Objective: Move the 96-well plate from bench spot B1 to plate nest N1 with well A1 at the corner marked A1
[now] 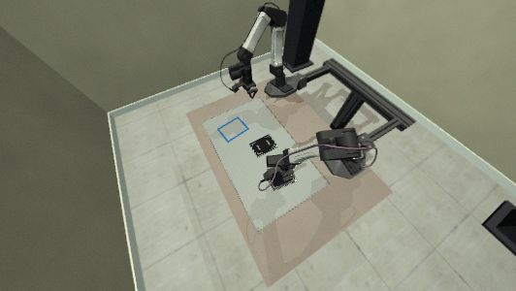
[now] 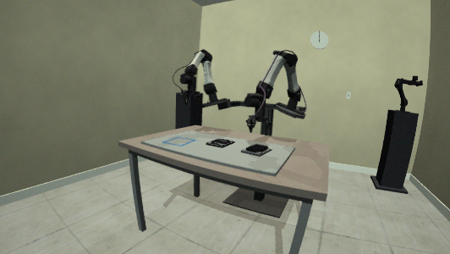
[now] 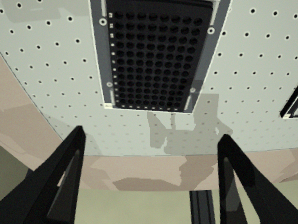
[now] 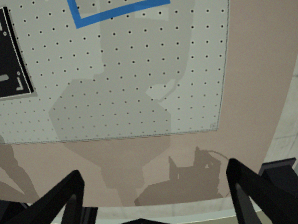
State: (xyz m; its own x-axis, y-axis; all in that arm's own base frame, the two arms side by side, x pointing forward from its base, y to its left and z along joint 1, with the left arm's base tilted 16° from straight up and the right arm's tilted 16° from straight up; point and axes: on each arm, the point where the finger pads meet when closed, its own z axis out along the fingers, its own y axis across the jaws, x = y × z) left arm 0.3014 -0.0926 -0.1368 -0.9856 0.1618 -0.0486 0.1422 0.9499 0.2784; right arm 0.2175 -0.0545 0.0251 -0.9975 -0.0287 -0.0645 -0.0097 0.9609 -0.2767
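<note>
Right now my left hand is 90 mm above the black 96-well plate. Round my left hand: grey nest: 110 mm below; then A1 label: 70 mm behind, 60 mm to the left, 100 mm below.
</note>
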